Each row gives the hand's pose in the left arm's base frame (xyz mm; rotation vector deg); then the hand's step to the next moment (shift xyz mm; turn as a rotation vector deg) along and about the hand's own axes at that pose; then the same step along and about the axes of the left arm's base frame.
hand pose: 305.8 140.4 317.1 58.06 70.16 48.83
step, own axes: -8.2 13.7 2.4 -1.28 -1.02 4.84
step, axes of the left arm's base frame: 1.2 -3.4 15.7 4.57 -2.27 -0.32
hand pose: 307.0 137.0 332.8 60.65 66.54 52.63
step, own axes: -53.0 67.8 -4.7 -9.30 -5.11 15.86
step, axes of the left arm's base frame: -15.7 -32.0 78.5 14.12 -12.75 -1.46
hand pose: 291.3 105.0 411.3 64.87 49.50 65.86
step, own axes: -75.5 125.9 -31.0 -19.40 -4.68 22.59
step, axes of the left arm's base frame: -76.5 -63.6 112.4 18.11 -24.10 0.24
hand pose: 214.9 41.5 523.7 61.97 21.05 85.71
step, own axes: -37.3 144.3 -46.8 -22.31 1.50 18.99
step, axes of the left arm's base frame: -129.3 -54.6 68.6 11.15 -27.07 1.81
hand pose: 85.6 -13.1 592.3 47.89 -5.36 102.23
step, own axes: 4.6 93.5 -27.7 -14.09 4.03 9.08
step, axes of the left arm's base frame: -94.7 -20.1 12.8 2.97 -16.98 -0.01
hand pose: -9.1 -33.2 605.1 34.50 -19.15 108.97
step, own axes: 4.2 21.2 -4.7 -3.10 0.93 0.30
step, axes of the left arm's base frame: -21.9 -2.9 -0.7 0.18 -2.92 -1.42
